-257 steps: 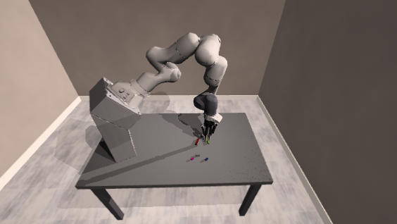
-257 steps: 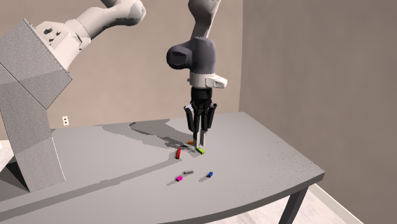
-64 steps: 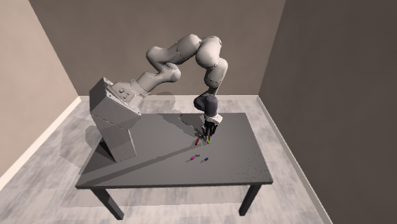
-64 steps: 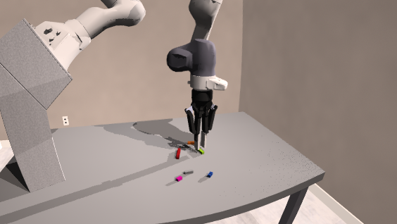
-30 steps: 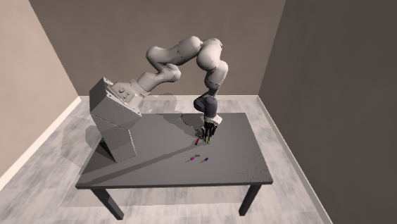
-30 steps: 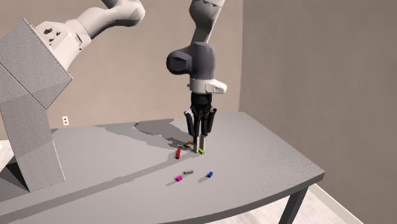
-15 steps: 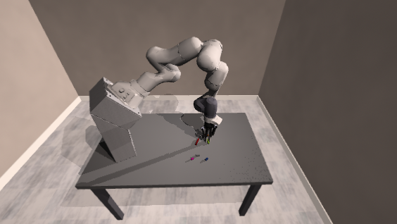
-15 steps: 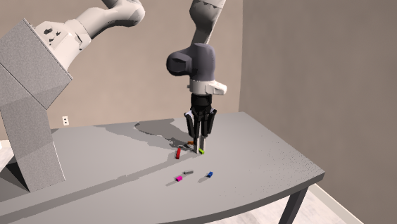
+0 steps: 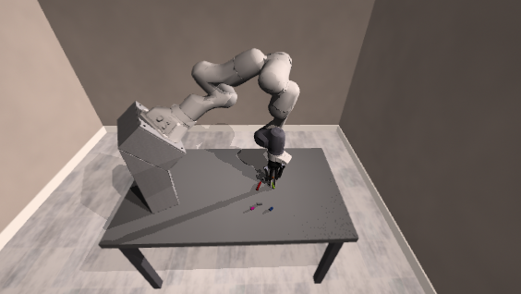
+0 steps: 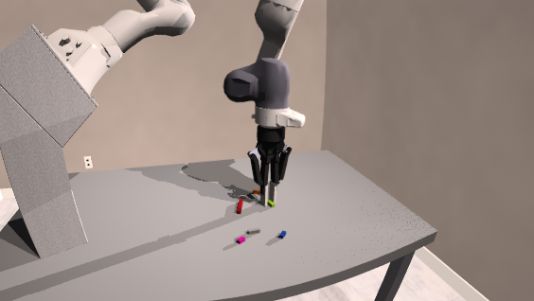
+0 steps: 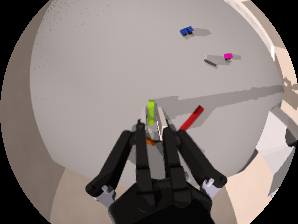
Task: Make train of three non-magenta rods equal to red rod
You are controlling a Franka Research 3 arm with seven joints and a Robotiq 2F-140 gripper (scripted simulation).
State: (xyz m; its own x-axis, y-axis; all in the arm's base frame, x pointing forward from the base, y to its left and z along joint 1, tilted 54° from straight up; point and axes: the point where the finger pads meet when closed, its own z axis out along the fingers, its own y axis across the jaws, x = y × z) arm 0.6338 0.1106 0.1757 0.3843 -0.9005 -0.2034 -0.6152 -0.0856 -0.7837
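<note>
The lime rod lies 3 cm below my hand. Round my hand: grey rod 16 cm to the right, 3 cm below, 3 cm behind; orange rod 6 cm to the left, 3 cm below, 3 cm behind; red rod 8 cm behind, 3 cm to the right, 3 cm below.
</note>
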